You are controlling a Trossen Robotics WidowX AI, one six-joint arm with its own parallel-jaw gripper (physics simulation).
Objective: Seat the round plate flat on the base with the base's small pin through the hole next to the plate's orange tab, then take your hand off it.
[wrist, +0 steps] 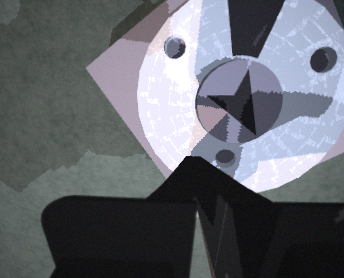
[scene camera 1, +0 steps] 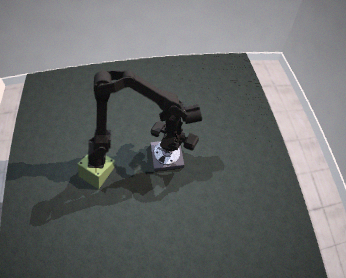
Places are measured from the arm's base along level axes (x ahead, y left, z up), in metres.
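Pixels of known places: gripper, fingertip midpoint: (wrist: pixel 192 163); arm's base, origin of the base link: (scene camera 1: pixel 96 161).
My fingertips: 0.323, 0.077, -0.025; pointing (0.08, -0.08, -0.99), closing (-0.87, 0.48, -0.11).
Ahead of a thing's pixels: the offset from my fingertips to its top centre, as dx, dy, dz. "*": to the spot under its first point. Level surfaces: height alone.
The round plate @(-0.035, -0.022, +0.017) (scene camera 1: pixel 161 154) (wrist: pixel 162 100), pale with a black wedge, lies over the square mauve-grey base @(* +0.014, -0.075, -0.012) (scene camera 1: pixel 179 164) (wrist: pixel 115 72). In the wrist view, a round violet-grey centre with a black star and several dark holes show. A tiny orange speck (wrist: pixel 230 176) shows at the plate's near rim, beside the lowest hole; the fingers hide most of that area. I cannot make out the small pin or tell whether the plate is fully flat. My gripper (scene camera 1: pixel 171 148) (wrist: pixel 192 163) is shut and empty, pointing down, its tips over the plate's rim; contact is unclear.
A yellow-green block (scene camera 1: pixel 96 176) with small dark holes sits at the arm's foot, left of the base. A dark green mat @(dz -0.036) (scene camera 1: pixel 225 215) lies under everything. Pale tiled strips (scene camera 1: pixel 295 135) run along the sides, with a grey wall behind.
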